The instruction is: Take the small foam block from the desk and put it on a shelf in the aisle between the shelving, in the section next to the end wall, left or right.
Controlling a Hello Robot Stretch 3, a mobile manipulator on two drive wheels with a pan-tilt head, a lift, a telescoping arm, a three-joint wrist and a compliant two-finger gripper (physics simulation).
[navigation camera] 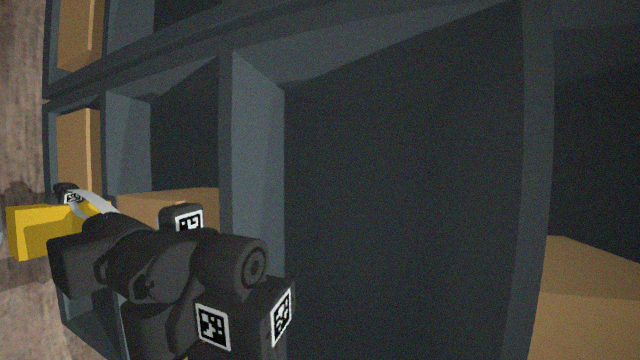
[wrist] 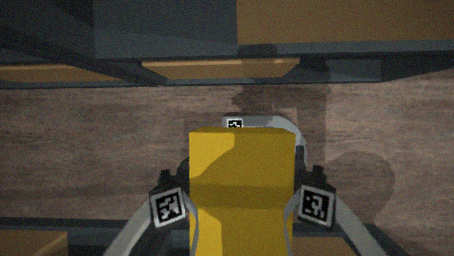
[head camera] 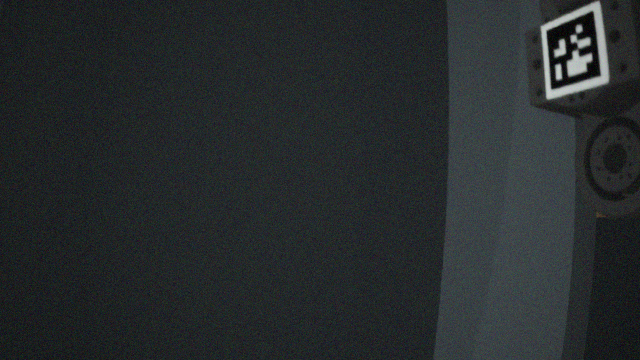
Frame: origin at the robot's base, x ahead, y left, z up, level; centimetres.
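Seen in the pictures: gripper, fingertip midpoint: (navigation camera: 65, 221).
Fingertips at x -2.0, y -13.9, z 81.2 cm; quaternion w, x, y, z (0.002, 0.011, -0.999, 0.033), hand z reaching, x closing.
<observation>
A point is followed by its place in that frame.
The yellow foam block (navigation camera: 45, 232) @[x -2.1, y -10.8, z 86.3 cm] (wrist: 242, 170) is between the two fingertips of my gripper (wrist: 240, 172) @[x -2.0, y -13.9, z 81.2 cm], which is shut on it. In the navigation view the gripper points toward the floor side at the lower left, and its far finger is hidden. The shelving (head camera: 535, 200) @[x -2.0, y -34.8, z 99.1 cm] (navigation camera: 537, 150) @[x 8.2, y -30.0, z 143.2 cm] (wrist: 165, 42) stands close beside the arm. In the navigation view a large dark shelf section lies right of the gripper, with pale shelf boards at its sides. The desk and the end wall do not show.
Cardboard boxes (navigation camera: 585, 320) @[x -13.8, y -31.7, z 152.3 cm] (wrist: 345, 20) stand in several shelf sections. Another box (navigation camera: 170, 200) @[x -1.8, y -32.2, z 77.9 cm] is right behind the wrist. The wooden floor (navigation camera: 20, 100) @[x 31.4, y -24.9, z 0.1 cm] (wrist: 75, 150) runs between two shelf rows in the wrist view, where the robot's base (wrist: 265, 121) shows behind the block.
</observation>
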